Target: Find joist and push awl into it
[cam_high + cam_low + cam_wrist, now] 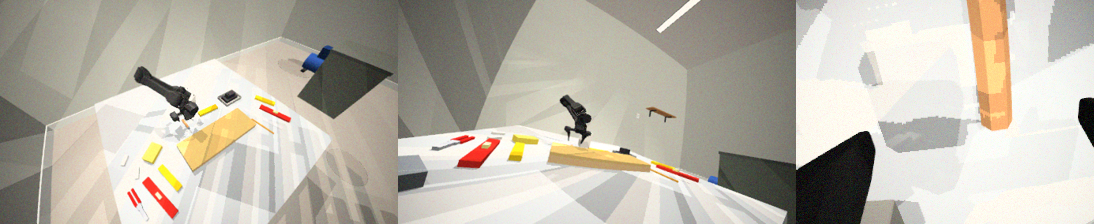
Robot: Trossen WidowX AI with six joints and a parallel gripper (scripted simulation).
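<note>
Now: gripper tip 5 cm short of the awl, 2 cm to the left of it and 3 cm above it. The rest, counted from my gripper tip: stud finder (5 cm ahead, 41 cm to the left, 1 cm above); orange pencil (40 cm ahead, 38 cm to the left, 3 cm below); grey-framed tray (6 cm ahead, 42 cm to the left, 2 cm below).
</note>
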